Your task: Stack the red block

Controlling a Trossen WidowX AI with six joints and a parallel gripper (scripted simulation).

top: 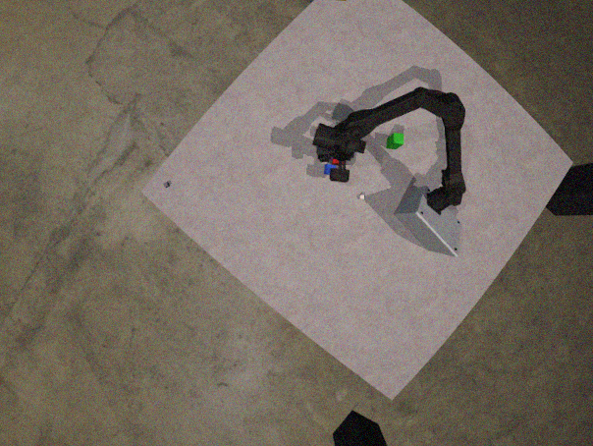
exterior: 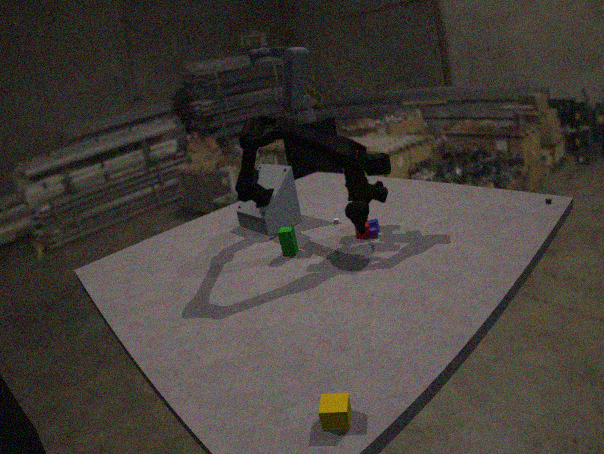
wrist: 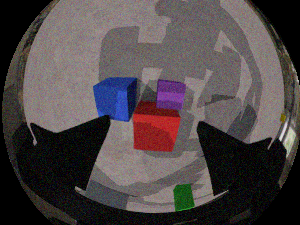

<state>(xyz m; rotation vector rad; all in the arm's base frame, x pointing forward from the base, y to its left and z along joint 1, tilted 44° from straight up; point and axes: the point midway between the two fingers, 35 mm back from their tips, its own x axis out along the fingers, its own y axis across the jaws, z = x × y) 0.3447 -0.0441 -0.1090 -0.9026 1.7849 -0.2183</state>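
The red block lies 10 mm below my gripper tip. The rest, counted from my gripper tip: small white object: 150 mm behind, 60 mm to the left, 20 mm below; purple block: 30 mm ahead, 10 mm below; blue block: 40 mm to the left, 10 mm below.
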